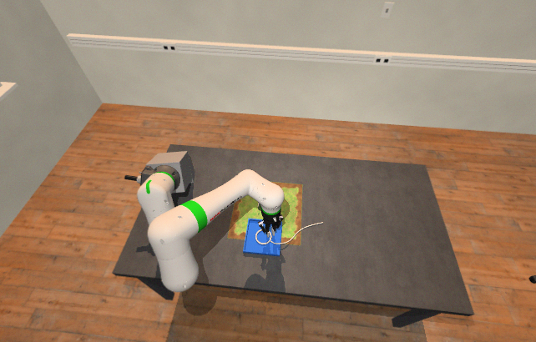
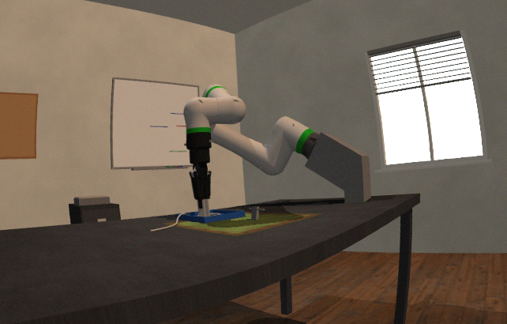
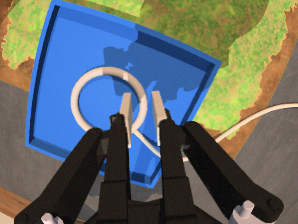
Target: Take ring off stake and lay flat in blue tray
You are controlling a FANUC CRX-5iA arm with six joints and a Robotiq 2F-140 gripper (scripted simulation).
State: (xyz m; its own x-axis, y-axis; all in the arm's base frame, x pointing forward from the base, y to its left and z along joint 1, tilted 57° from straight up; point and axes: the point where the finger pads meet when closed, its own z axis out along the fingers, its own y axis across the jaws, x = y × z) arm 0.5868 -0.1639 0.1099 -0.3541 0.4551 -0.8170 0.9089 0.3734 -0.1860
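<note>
Right now the ring is 40 mm behind my hand, 30 mm below it and 10 mm to the right of it. The rest, counted from my hand: blue tray: 40 mm behind, 30 mm below, 10 mm to the right; grey stake: 190 mm to the left, 70 mm behind, 20 mm below.
</note>
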